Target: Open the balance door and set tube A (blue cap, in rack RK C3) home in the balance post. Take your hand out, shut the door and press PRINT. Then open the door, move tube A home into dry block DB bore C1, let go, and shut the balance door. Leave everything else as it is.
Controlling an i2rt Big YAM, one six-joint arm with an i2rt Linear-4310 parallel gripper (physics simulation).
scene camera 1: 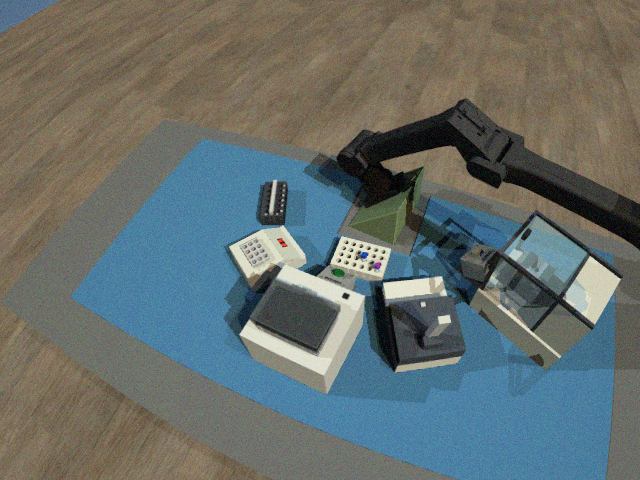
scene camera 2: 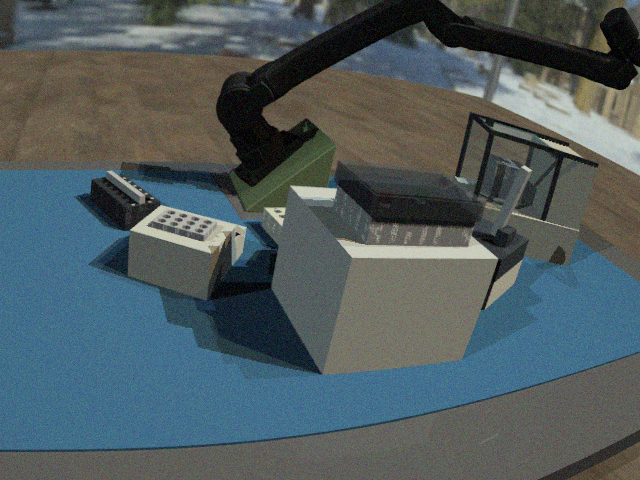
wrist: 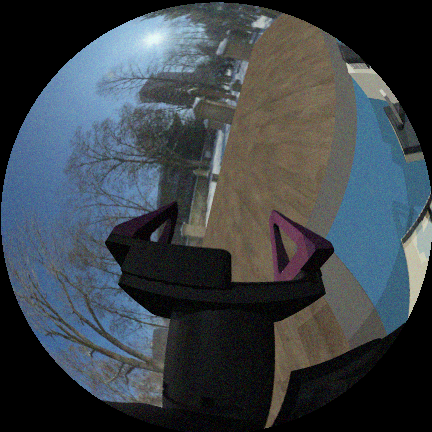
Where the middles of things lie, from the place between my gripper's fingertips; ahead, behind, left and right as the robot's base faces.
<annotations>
I see my gripper 33 cm above the glass-box balance (scene camera 1: 545, 291), 25 cm past it and 13 cm to the left of it. Also, from my hand: beige box with dark lid (scene camera 2: 383, 272) 60 cm to the right, 35 cm below, 1 cm behind.
</annotations>
